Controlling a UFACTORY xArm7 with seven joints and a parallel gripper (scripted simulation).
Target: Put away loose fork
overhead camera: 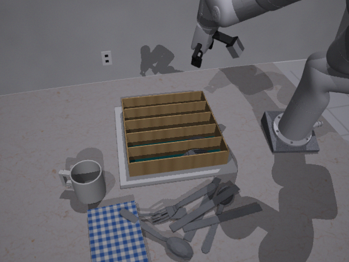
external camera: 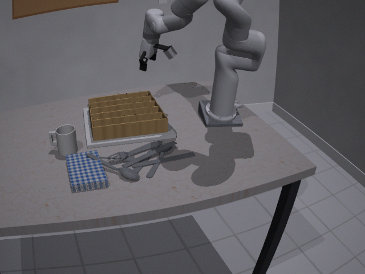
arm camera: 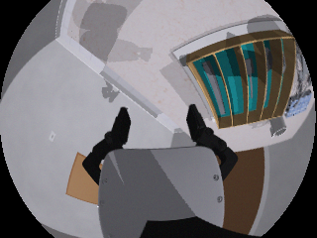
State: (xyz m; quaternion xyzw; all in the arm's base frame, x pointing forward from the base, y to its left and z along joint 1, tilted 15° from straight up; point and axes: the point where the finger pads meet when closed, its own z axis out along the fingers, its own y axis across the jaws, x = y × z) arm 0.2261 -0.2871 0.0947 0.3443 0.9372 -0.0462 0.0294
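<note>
The tray lies 14 cm ahead of my hand, 17 cm to the left of it and 14 cm below it. From my hand the other things lie so: mug (40 cm ahead, 34 cm to the left, 15 cm below).
</note>
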